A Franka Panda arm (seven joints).
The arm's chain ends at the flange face. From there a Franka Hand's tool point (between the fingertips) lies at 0.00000 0.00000 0.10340 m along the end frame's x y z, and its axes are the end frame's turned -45 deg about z.
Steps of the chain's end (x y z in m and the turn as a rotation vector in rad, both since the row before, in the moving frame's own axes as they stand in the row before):
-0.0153, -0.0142, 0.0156, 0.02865, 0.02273, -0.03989
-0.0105, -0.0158, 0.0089, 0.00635, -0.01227, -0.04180
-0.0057, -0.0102, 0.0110, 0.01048, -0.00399, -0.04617
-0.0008, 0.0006, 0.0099, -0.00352, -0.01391, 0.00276
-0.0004, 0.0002, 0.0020, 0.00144, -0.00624, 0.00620
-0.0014, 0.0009, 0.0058, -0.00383, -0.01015, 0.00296
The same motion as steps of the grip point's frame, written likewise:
0.0030, -0.0214, 0.0155, 0.00419, 0.03633, -0.03989
0.0033, -0.0199, 0.0089, 0.01317, -0.00419, -0.04180
0.0036, -0.0123, 0.0110, 0.01023, 0.00459, -0.04617
-0.0023, -0.0009, 0.0099, 0.00735, -0.01232, 0.00276
-0.0008, -0.0007, 0.0020, 0.00543, -0.00339, 0.00620
-0.0026, -0.0008, 0.0058, 0.00447, -0.00989, 0.00296

